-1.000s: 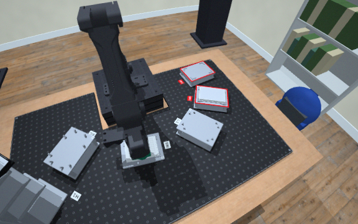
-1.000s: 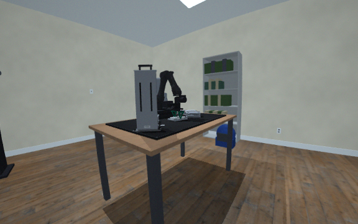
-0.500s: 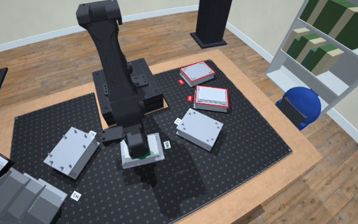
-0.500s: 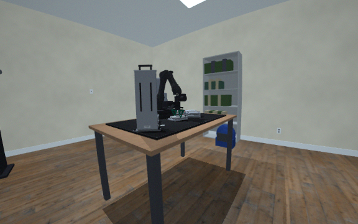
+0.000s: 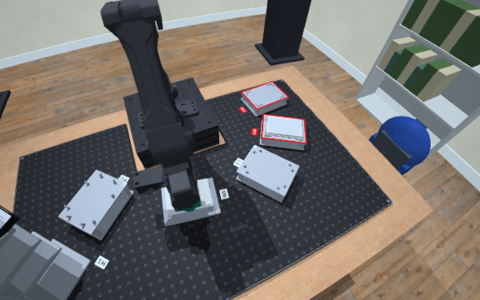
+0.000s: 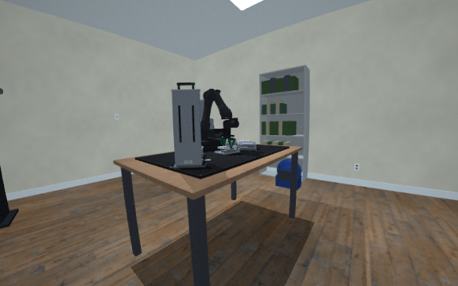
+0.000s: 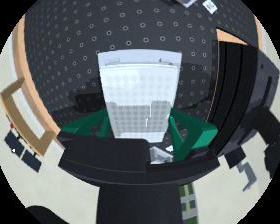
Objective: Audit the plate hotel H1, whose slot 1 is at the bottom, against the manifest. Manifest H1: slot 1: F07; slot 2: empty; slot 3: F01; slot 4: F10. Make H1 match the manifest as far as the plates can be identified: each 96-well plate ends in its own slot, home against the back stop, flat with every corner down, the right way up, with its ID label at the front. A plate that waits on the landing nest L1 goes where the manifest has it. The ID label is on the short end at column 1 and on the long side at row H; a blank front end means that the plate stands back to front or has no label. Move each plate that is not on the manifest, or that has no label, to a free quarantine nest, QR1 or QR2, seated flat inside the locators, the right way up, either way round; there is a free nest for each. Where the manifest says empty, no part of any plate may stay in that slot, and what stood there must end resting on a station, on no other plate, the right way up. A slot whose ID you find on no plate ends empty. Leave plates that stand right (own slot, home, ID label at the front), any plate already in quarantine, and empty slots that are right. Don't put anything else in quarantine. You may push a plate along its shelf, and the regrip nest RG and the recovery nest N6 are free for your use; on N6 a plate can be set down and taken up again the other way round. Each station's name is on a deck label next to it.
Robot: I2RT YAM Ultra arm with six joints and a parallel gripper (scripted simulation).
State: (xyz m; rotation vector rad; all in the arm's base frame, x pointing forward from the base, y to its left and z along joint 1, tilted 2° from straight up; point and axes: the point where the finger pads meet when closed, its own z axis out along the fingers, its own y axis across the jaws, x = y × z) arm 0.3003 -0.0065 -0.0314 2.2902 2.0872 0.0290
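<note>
My hand is 10 cm to the right of the N6 label, 5 cm above it and 1 cm short of it. The rest, counted from my hand: plate hotel H1 (43 cm to the right, 15 cm above, 13 cm ahead); H1 deck label (27 cm to the right, 9 cm ahead, 5 cm below); red-framed quarantine nest (40 cm to the left, 34 cm behind, 1 cm below).
</note>
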